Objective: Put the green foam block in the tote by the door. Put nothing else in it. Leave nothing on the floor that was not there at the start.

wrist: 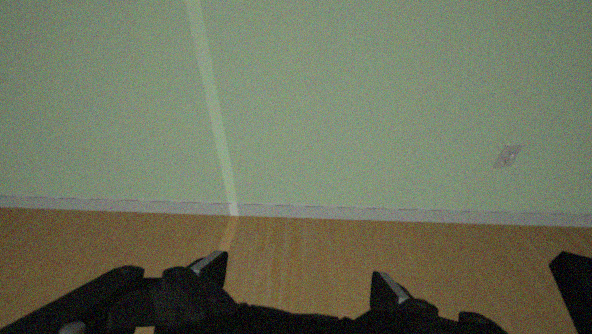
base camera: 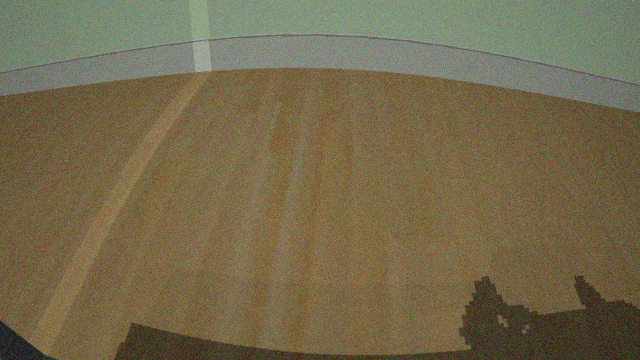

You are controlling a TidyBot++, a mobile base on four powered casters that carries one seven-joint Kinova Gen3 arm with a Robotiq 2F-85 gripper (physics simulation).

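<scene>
My gripper is open, with its two black fingers wide apart at the bottom of the wrist view and floor visible between them. No object is between the fingertips. The green foam block, the tote and the door do not show in either view.
A pale green wall with a grey baseboard stands across the wood floor. A wall outlet is at the right. A dark shape stands at the lower right edge of the wrist view. Dark shadows lie on the floor.
</scene>
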